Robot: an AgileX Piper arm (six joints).
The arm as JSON. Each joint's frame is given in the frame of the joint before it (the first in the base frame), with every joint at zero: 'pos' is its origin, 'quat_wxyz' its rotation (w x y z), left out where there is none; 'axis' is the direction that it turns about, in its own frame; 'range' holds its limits. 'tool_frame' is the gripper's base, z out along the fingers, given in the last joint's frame.
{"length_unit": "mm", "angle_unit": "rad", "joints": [
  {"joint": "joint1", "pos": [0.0, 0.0, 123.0], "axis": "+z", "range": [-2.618, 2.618]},
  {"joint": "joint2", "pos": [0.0, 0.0, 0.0], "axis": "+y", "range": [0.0, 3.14]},
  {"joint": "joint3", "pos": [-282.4, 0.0, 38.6], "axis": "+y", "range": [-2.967, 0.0]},
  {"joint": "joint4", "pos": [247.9, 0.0, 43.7], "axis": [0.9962, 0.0, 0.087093], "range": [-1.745, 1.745]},
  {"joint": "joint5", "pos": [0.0, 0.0, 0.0], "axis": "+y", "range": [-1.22, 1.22]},
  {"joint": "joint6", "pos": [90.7, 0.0, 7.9], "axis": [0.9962, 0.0, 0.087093], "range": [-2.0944, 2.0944]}
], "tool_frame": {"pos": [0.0, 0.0, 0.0], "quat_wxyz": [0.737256, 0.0, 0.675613, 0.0]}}
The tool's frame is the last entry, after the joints.
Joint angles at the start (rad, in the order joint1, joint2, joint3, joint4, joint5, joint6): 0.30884 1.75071 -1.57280 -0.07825 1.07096 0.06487
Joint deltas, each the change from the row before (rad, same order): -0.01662 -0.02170 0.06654 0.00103 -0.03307 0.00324; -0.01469 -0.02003 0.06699 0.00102 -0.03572 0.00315; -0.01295 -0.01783 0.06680 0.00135 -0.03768 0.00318; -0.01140 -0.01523 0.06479 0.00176 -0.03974 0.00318; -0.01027 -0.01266 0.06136 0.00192 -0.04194 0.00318; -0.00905 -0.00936 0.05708 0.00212 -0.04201 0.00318; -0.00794 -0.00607 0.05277 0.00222 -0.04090 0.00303; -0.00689 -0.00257 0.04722 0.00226 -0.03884 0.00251; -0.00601 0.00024 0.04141 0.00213 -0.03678 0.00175; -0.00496 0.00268 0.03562 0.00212 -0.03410 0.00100
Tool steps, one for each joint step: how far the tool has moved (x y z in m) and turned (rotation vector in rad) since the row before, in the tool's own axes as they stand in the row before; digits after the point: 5 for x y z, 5 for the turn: 0.01049 -0.00579 0.00651 0.00473 0.01263 0.01596; 0.01078 -0.00495 0.00722 0.00368 0.01199 0.01416; 0.01102 -0.00418 0.00792 0.00249 0.01196 0.01285; 0.01086 -0.00352 0.00832 0.00133 0.01043 0.01185; 0.01032 -0.00306 0.00835 0.00052 0.00732 0.01120; 0.00975 -0.00260 0.00840 -0.00014 0.00622 0.01049; 0.00923 -0.00221 0.00841 -0.00054 0.00626 0.00967; 0.00842 -0.00187 0.00824 -0.00081 0.00622 0.00853; 0.00746 -0.00160 0.00781 -0.00093 0.00523 0.00719; 0.00648 -0.00128 0.00731 -0.00113 0.00451 0.00577
